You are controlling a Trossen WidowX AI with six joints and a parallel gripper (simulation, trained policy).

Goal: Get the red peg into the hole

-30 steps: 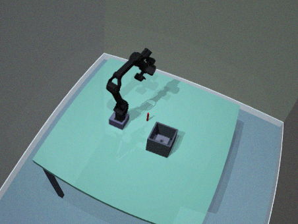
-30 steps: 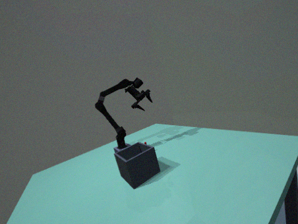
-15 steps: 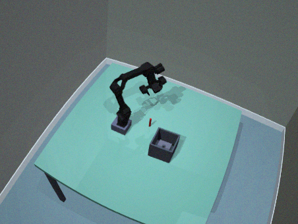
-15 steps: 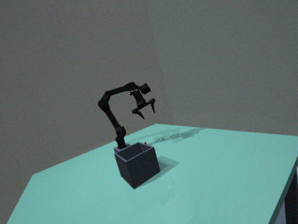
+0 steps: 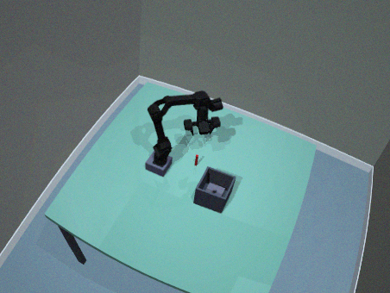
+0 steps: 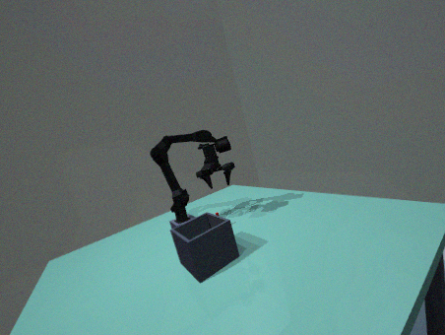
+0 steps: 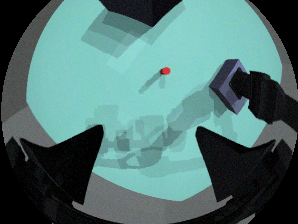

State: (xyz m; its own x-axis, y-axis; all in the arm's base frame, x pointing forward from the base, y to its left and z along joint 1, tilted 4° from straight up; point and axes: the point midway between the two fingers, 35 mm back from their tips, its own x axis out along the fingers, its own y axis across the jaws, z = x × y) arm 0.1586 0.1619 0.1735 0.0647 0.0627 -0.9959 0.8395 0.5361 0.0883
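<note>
Right now my gripper tip is 15 cm above the red peg, 6 cm to the left of it and 1 cm short of it. Also, from my gripper tip: grey plate 23 cm to the right, 18 cm ahead, 14 cm below.
</note>
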